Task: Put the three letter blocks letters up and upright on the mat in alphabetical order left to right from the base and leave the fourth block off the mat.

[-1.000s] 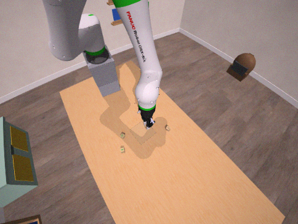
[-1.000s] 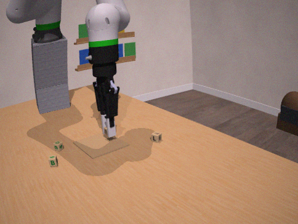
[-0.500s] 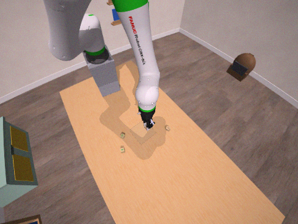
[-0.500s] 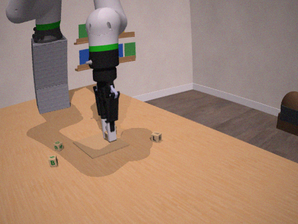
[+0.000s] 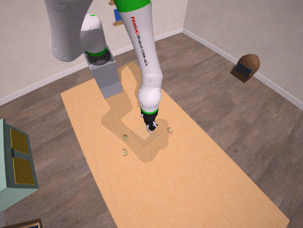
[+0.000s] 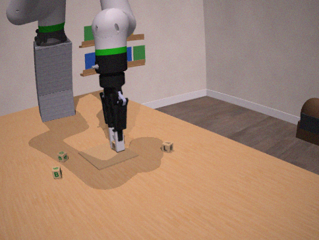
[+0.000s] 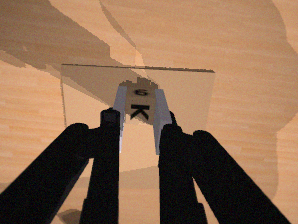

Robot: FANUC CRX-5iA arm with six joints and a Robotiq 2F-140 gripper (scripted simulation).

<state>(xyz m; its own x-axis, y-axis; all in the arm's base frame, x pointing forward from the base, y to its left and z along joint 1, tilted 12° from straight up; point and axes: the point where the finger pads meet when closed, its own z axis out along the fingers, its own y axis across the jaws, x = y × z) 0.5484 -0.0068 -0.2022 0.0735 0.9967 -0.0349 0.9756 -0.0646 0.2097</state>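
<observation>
Now: the thin tan mat 4 cm to the right of my hand and 4 cm below it.
</observation>
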